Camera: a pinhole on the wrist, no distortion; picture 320 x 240 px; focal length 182.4 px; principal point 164.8 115.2 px. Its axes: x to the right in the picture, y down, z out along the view. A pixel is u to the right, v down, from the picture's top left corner.
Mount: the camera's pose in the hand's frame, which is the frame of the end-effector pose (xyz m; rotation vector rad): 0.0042 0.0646 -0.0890 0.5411 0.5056 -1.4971
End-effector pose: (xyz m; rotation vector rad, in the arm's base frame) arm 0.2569 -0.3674 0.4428 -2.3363 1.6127 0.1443
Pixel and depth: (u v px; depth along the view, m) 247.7 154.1 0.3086
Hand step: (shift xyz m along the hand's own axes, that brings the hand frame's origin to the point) 0.0667 -0.2368 0.0675
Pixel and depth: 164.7 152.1 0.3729
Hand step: 0.0729 -0.1666 0.2053
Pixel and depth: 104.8 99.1 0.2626
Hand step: -0.0251 -0.0307 0.1699
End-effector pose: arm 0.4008 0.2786 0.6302 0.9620 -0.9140 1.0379
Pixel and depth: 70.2 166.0 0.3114
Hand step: 0.0827 -0.0019 0.2574
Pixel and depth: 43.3 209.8 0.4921
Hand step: 0.2452 0.0166 0.5063
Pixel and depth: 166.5 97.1 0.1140
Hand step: -0.0091 -0.0070 -0.0006
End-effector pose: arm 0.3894 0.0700 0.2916 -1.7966 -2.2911 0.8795
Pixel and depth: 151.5 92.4 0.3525
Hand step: -0.0466 -0.1341 0.2022
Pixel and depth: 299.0 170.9 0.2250
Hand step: 0.0715 -0.2047 -0.0137
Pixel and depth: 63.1 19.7 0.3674
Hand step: -0.1980 -0.0031 0.3215
